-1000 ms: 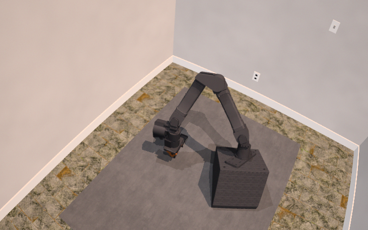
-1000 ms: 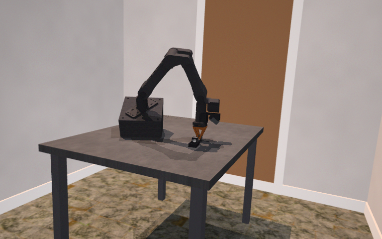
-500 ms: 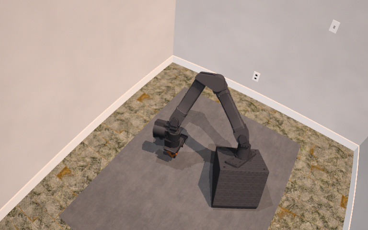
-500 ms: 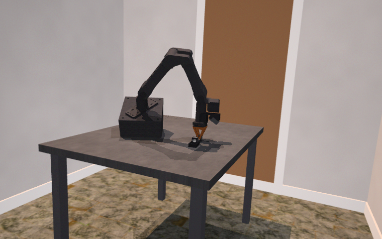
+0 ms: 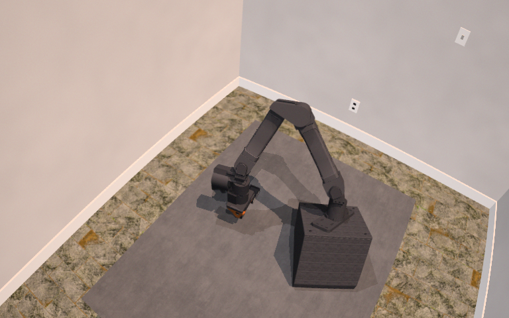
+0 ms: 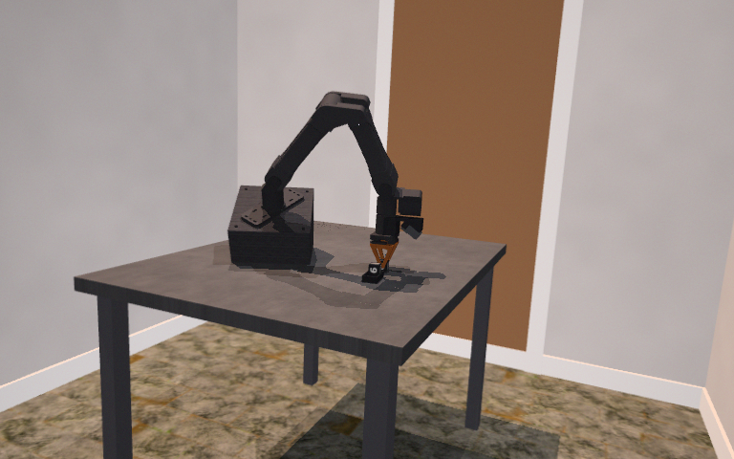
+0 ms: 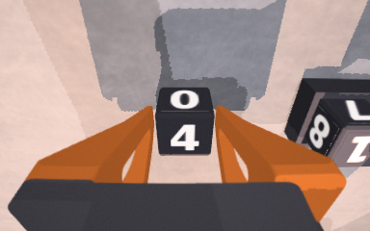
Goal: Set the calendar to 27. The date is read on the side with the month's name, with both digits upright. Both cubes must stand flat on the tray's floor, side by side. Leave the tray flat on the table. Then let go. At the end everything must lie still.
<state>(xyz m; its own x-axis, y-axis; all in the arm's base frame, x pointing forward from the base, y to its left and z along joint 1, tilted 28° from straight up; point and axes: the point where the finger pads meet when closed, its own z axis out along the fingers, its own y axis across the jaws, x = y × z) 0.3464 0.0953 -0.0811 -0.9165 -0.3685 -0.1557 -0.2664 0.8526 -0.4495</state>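
The black cube lies right at my hand. The rest, counted from my hand: black digit cube: 90 mm to the right, 20 mm ahead, 10 mm above; black tray: 100 mm to the right, 30 mm ahead, 10 mm below.
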